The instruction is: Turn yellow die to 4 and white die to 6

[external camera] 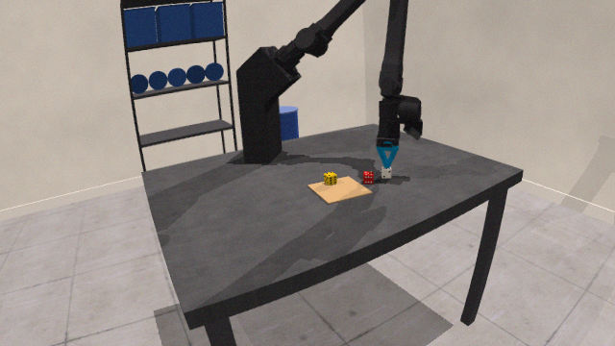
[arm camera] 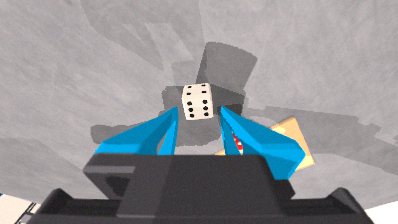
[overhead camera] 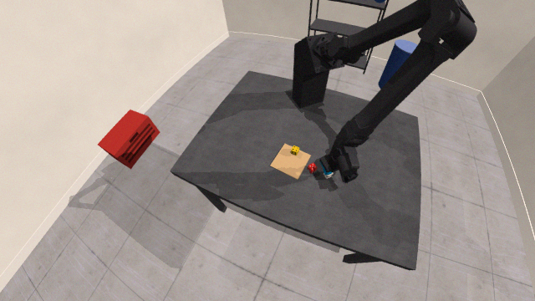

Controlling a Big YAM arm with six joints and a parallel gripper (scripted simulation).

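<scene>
The white die is 30 mm below my hand. From my hand the other things lie so: tan mat: 40 mm ahead, 180 mm to the right, 40 mm below; then red die: 20 mm ahead, 70 mm to the right, 30 mm below; then yellow die: 10 mm behind, 190 mm to the right, 30 mm below.
</scene>
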